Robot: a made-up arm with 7 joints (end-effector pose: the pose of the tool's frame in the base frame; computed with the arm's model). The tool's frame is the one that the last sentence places.
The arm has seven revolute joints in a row. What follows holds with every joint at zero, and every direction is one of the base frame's. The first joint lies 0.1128 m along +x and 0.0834 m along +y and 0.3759 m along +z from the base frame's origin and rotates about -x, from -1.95 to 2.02 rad. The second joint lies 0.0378 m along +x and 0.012 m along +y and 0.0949 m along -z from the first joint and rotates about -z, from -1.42 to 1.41 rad. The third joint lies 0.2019 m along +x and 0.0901 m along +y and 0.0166 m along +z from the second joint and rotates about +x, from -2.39 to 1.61 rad. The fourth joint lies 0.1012 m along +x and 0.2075 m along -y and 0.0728 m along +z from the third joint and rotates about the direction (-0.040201, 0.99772, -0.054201), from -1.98 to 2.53 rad. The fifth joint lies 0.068 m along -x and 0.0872 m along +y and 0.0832 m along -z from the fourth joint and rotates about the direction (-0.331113, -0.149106, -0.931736), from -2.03 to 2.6 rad. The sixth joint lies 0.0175 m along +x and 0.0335 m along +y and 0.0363 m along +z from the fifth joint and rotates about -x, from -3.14 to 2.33 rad. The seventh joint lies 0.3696 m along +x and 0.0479 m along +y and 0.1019 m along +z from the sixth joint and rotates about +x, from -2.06 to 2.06 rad. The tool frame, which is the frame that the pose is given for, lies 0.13 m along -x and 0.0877 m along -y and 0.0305 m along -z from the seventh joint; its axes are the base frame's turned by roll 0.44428, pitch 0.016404 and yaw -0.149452 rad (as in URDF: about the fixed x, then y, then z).
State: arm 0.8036 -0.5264 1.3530 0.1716 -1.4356 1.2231 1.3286
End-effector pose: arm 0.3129 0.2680 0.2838 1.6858 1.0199 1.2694
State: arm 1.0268 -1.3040 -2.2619 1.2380 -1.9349 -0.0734 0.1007
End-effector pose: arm 0.1319 0.0675 -0.0789 -1.4043 1.0103 -0.2770
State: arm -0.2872 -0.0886 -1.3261 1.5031 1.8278 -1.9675 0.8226
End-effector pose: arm 0.5140 0.2172 0.6919 0.3562 -1.0730 -0.1933
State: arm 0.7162 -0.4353 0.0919 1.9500 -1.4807 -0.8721 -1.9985
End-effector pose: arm 0.3903 0.1828 0.0322 0.2982 1.8646 0.4107
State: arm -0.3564 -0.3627 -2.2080 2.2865 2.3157 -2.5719 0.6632
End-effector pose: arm 0.4717 0.5655 0.6059 -0.5972 -0.9744 0.1104
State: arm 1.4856 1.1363 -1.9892 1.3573 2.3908 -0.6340 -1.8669
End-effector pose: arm 0.7093 -0.0199 0.6667 -0.4169 -0.2175 0.0120
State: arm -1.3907 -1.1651 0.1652 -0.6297 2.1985 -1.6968 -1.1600
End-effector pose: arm 0.2820 0.2243 0.3338 2.2911 0.0405 -1.6350
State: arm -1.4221 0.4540 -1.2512 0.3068 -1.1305 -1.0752 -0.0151
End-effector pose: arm 0.5455 0.2228 0.2777 2.1163 1.4558 -0.0021
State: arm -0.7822 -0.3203 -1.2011 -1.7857 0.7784 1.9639 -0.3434
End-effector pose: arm 0.3180 0.2285 0.7772 -0.6699 -1.2525 -1.8098
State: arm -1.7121 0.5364 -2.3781 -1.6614 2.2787 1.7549 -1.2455
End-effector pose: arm 0.5736 -0.1192 0.5992 -1.3292 1.2010 -1.7878
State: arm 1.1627 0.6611 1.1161 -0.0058 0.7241 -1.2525 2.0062
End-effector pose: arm 0.4085 -0.2462 0.6630 -2.3746 0.8613 -1.2259
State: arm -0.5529 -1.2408 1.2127 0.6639 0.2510 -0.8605 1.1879
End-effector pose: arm 0.2122 0.5996 0.4414 -1.6513 -2.2733 0.3710
